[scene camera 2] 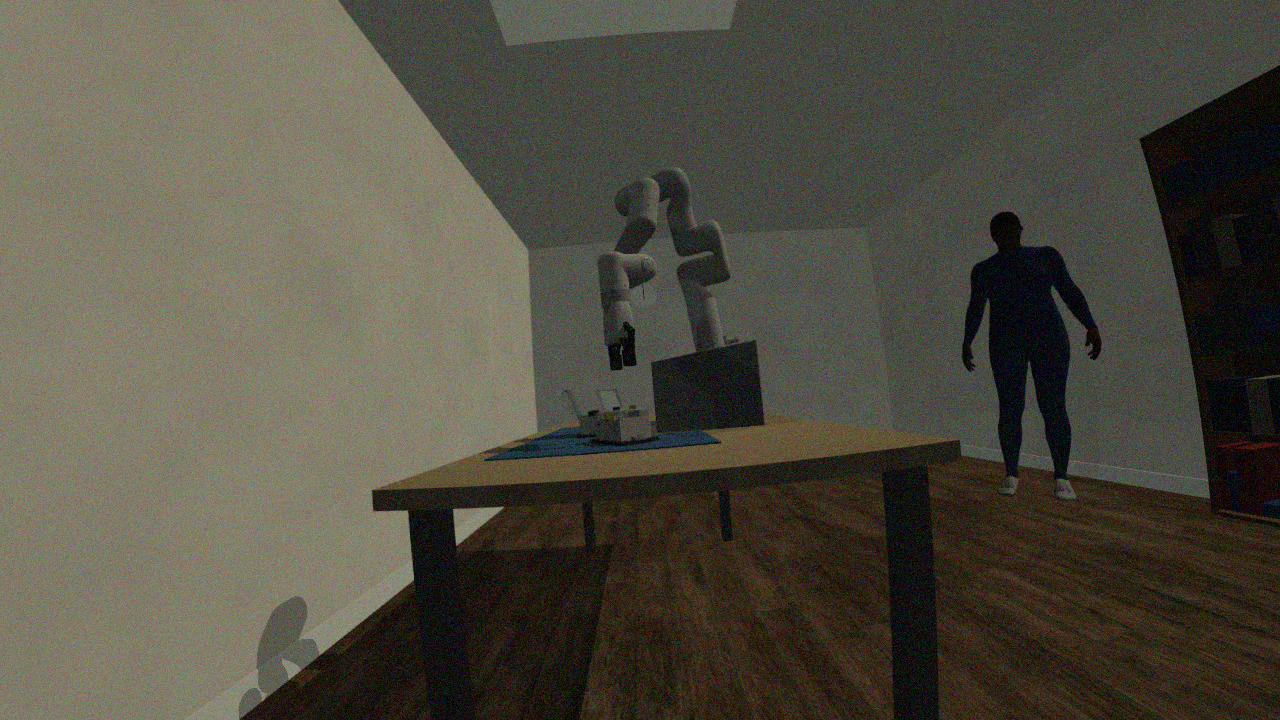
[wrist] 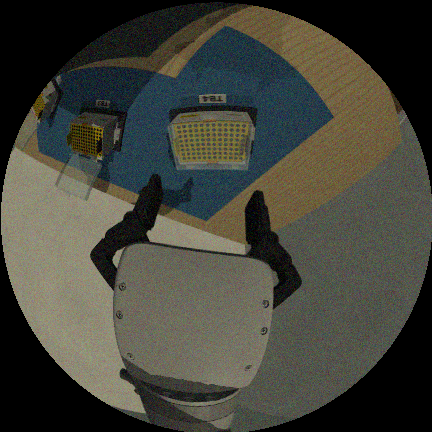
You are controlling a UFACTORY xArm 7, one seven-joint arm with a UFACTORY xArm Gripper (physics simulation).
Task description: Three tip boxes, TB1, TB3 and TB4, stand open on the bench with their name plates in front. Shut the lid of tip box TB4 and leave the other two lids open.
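Places are measured from the arm's base along level axes (x right, y ahead, z up), in centimetres.
Where they show: gripper, between the fingertips: [scene camera 2: 623, 368] [wrist: 205, 190]; arm's base, origin of its link: [scene camera 2: 711, 353].
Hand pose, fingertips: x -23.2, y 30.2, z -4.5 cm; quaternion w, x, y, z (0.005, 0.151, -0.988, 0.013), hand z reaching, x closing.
Each offset is from my fingertips to the centre of the thing. "pt": to the spot under its first point. Level surfaces: height alone.
Tip box TB4 @[dx +0.3, dy +0.3, dz -14.3 cm] [wrist: 212, 142] stands on the mat behind its name plate @[pt dx +2.8, dy -4.4, dz -17.9 cm] [wrist: 212, 98]. Its clear lid looks shut, lying over the yellow tip rack. Tip box TB3 @[dx +26.2, dy +8.4, dz -11.7 cm] [wrist: 86, 136] is to the left with its clear lid [wrist: 80, 177] standing open. Part of the third box, TB1 [wrist: 41, 104], shows at the far left edge; its label is not readable. In the scene view the boxes overlap, and two raised lids @[pt dx +20.4, dy +14.8, dz -8.2 cm] [scene camera 2: 571, 404] @[pt dx +60.7, dy +1.7, dz -6.9 cm] [scene camera 2: 610, 397] show. My gripper [scene camera 2: 622, 366] [wrist: 205, 190] is open and empty, high above the boxes.
The blue mat @[dz -18.1 cm] [scene camera 2: 689, 438] [wrist: 275, 75] lies on the wooden table @[dz -18.4 cm] [scene camera 2: 805, 456] [wrist: 360, 100]. A dark grey block [scene camera 2: 707, 389] carries the arm's base behind the boxes. A pale wall runs along the left side. A person [scene camera 2: 1029, 304] and a bookshelf stand at the right, away from the table.
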